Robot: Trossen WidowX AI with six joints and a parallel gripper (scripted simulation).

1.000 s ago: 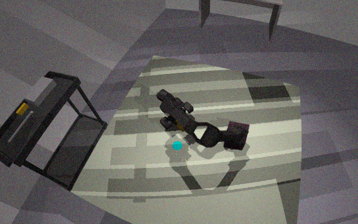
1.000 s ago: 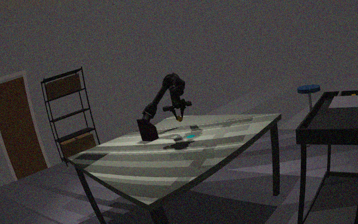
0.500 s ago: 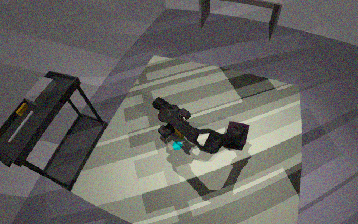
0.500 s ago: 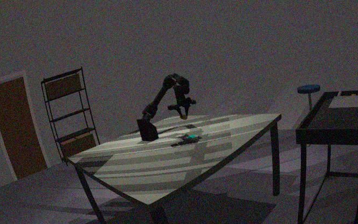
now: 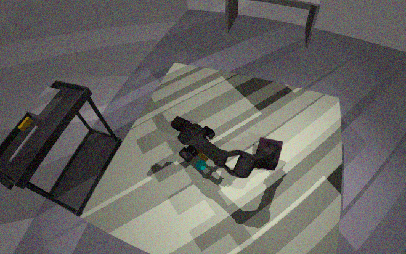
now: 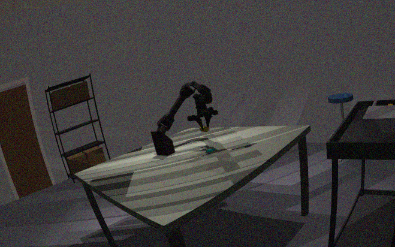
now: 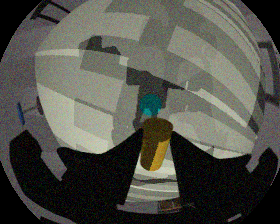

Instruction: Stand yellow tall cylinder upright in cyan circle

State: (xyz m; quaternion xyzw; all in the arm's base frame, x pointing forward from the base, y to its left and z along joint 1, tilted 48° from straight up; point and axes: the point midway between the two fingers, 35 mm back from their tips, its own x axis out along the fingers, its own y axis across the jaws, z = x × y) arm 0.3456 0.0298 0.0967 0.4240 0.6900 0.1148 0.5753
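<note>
My gripper tip is now 14 cm above the cyan circle. Also, from my gripper tip: yellow tall cylinder (2 cm behind, 1 cm to the left).
</note>
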